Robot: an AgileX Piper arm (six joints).
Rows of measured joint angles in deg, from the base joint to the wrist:
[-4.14, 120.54, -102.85, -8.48, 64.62, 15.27]
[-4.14, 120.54, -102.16, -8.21, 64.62, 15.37]
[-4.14, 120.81, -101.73, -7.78, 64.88, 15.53]
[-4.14, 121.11, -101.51, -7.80, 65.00, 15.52]
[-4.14, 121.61, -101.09, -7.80, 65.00, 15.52]
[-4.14, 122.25, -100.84, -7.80, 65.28, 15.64]
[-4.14, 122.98, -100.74, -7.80, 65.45, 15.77]
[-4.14, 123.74, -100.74, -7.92, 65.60, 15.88]
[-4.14, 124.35, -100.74, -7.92, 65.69, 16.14]
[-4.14, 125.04, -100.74, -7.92, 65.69, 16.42]
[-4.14, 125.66, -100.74, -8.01, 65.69, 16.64]
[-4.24, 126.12, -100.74, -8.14, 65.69, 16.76]
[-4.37, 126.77, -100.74, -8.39, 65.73, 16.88]
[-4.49, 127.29, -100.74, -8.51, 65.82, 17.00]
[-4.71, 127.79, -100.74, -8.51, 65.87, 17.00]
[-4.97, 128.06, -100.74, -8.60, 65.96, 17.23]
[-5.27, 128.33, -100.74, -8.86, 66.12, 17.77]
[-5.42, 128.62, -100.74, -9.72, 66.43, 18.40]
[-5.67, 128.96, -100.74, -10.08, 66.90, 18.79]
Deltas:
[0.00, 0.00, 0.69, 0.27, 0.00, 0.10]
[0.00, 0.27, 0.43, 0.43, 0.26, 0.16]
[0.00, 0.30, 0.22, -0.02, 0.12, -0.01]
[0.00, 0.50, 0.42, 0.00, 0.00, 0.00]
[0.00, 0.64, 0.25, 0.00, 0.28, 0.12]
[0.00, 0.73, 0.10, 0.00, 0.17, 0.13]
[0.00, 0.76, 0.00, -0.12, 0.15, 0.11]
[0.00, 0.61, 0.00, 0.00, 0.09, 0.26]
[0.00, 0.69, 0.00, 0.00, 0.00, 0.28]
[0.00, 0.62, 0.00, -0.09, 0.00, 0.22]
[-0.10, 0.46, 0.00, -0.13, 0.00, 0.12]
[-0.13, 0.65, 0.00, -0.25, 0.04, 0.12]
[-0.12, 0.52, 0.00, -0.12, 0.09, 0.12]
[-0.22, 0.50, 0.00, 0.00, 0.05, 0.00]
[-0.26, 0.27, 0.00, -0.09, 0.09, 0.23]
[-0.30, 0.27, 0.00, -0.26, 0.16, 0.54]
[-0.15, 0.29, 0.00, -0.86, 0.31, 0.63]
[-0.25, 0.34, 0.00, -0.36, 0.47, 0.39]

